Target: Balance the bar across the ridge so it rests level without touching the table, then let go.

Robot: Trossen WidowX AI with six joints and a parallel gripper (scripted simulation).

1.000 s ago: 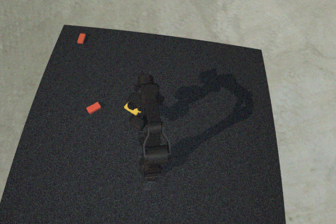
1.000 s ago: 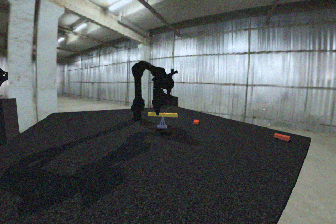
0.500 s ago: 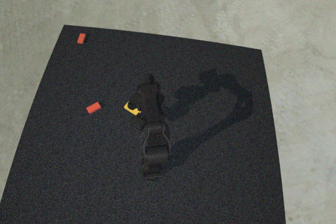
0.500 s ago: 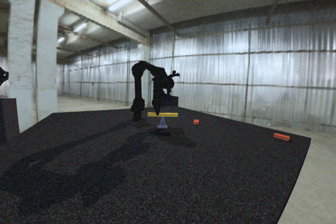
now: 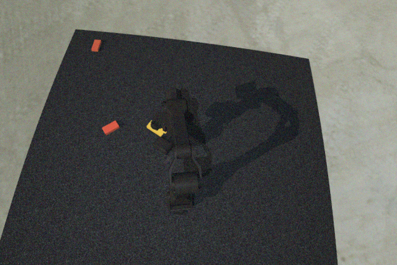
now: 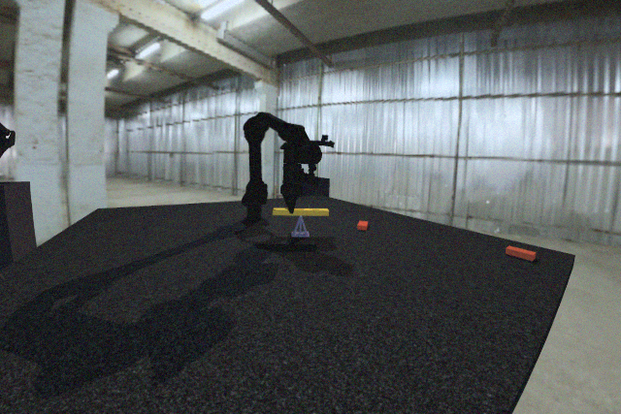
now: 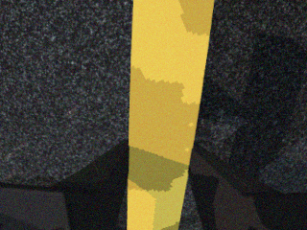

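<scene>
Right now the yellow bar is 10 mm ahead of my gripper tip and 30 mm to the left of it.
</scene>
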